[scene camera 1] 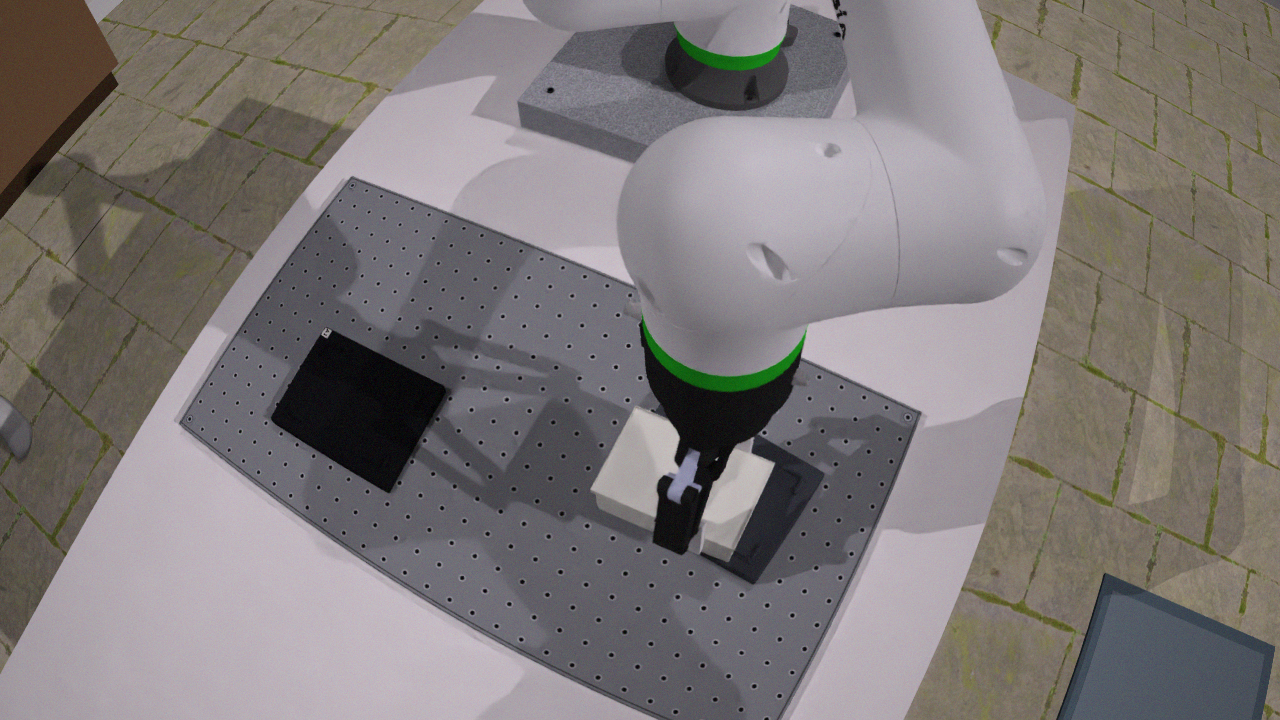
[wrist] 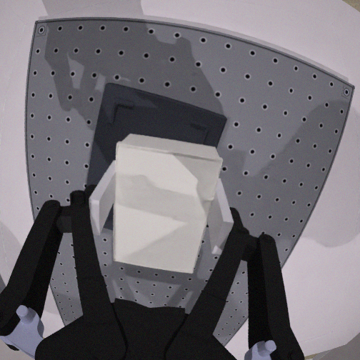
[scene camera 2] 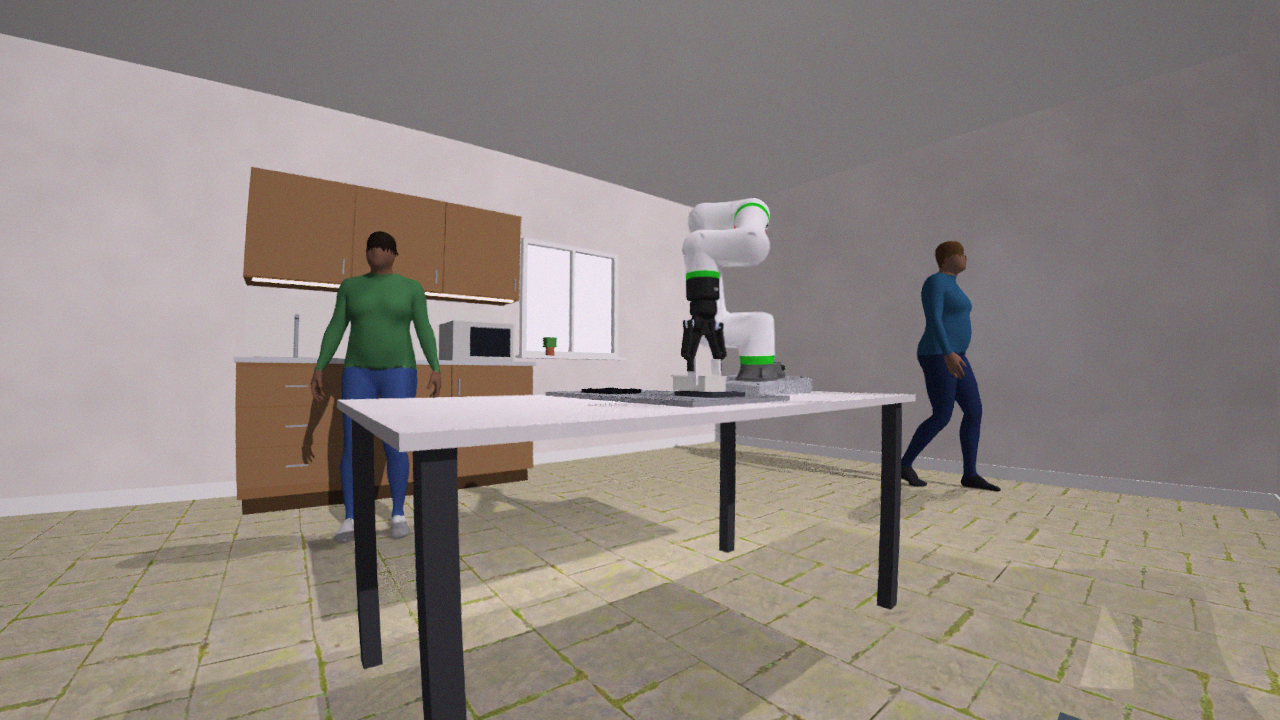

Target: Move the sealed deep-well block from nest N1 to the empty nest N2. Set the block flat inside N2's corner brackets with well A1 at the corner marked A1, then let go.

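Where they show: gripper, fingertip midpoint: (scene camera 1: 709, 498) (scene camera 2: 705, 384); arm's base, link origin: (scene camera 1: 726, 67) (scene camera 2: 757, 379).
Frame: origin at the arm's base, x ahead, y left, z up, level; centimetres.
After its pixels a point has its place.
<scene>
The cream sealed block (scene camera 1: 626, 461) @[x 49.9, y 12.5, z 1.6 cm] (scene camera 2: 702, 383) @[x 53.2, y 22.7, z -0.3 cm] (wrist: 160, 200) is between the finger pads of my gripper (scene camera 1: 691, 505) @[x 49.0, y 19.7, z -0.7 cm] (scene camera 2: 704, 368) @[x 49.0, y 19.7, z -0.7 cm] (wrist: 164, 183), which is shut on it. The block looks about level and low over the dark slate nest (scene camera 1: 793, 490) @[x 44.6, y 26.0, z -2.7 cm] (wrist: 160, 107). It is offset to the nest's left in scene camera 1, leaving two corner brackets uncovered in the wrist view. Whether it touches the nest is unclear. A second, black nest (scene camera 1: 358, 407) @[x 55.8, y -14.1, z -2.7 cm] (scene camera 2: 611, 390) @[x 61.3, y -6.9, z -2.8 cm] stands empty at the left, with a small white corner mark (scene camera 1: 326, 333) @[x 50.6, y -22.7, z -2.7 cm]. N1/N2 labels and well A1 cannot be made out.
Both nests are on a grey perforated plate (scene camera 1: 581, 617) @[x 63.0, y 14.6, z -3.9 cm] (wrist: 300, 145) on the white table (scene camera 1: 179, 573) @[x 82.8, y -25.0, z -5.2 cm] (scene camera 2: 501, 416) @[x 111.2, y 30.1, z -5.2 cm]. The robot's granite base (scene camera 1: 581, 111) @[x 14.3, y -11.8, z -0.6 cm] is behind. Two people stand away from the table, a green-shirted one (scene camera 2: 380, 322) and a blue-shirted one (scene camera 2: 946, 313).
</scene>
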